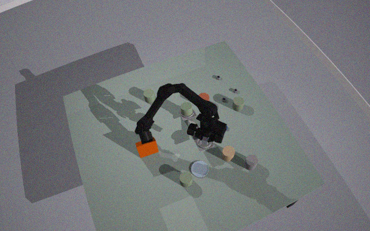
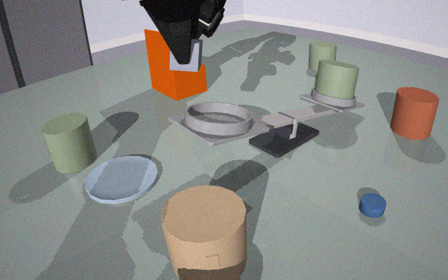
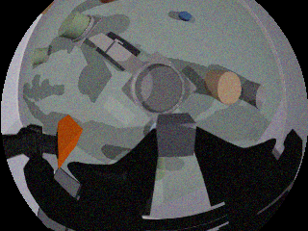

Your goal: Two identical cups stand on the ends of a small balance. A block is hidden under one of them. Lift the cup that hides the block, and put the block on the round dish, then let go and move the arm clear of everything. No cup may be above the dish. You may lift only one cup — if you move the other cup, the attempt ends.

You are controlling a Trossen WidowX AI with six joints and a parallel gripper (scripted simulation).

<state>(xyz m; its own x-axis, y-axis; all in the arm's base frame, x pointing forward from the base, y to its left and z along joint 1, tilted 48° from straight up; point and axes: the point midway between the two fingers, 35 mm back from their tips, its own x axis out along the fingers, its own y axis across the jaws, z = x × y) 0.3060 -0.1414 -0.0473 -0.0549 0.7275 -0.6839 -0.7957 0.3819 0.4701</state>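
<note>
Now: the round dish 6 cm behind my gripper tip, 9 cm to the right of it and 15 cm below it. Round my gripper tip: grey block (1 cm above); then tan cylinder (14 cm ahead, 7 cm to the right, 12 cm below); then blue disc (18 cm ahead, 12 cm to the left, 15 cm below).
</note>
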